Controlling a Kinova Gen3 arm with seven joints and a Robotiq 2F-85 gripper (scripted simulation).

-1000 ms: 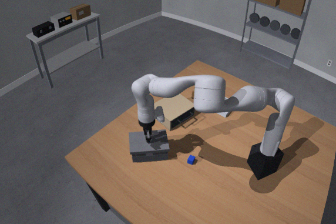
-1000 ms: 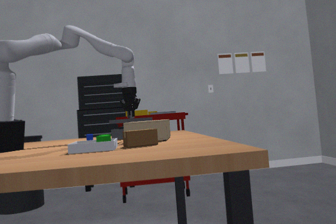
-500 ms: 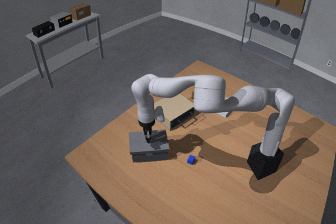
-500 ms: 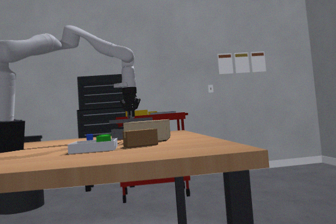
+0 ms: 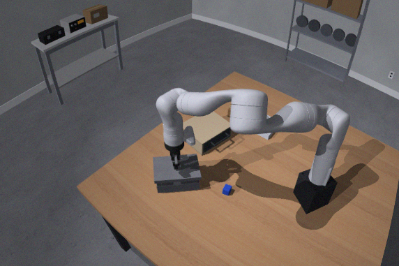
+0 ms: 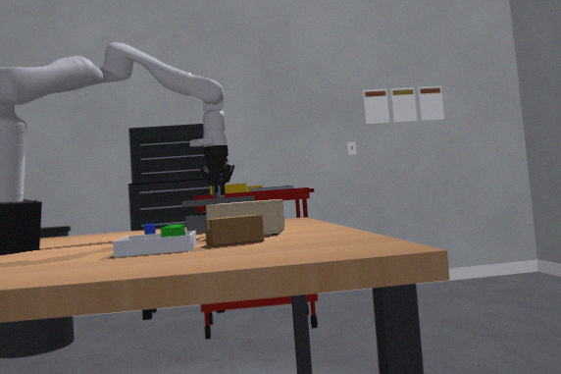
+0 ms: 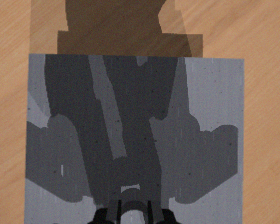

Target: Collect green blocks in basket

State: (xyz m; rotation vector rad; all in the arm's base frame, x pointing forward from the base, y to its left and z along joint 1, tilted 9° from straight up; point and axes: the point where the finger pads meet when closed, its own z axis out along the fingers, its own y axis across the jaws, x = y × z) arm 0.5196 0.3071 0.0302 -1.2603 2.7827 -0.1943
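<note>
My hand is 30 mm above the grey lid. The rest, counted from my hand: drawer (290 mm to the right, 80 mm below, 60 mm ahead); then metal box (90 mm below); then light wooden cabinet (300 mm to the right, 80 mm below, 80 mm ahead).
</note>
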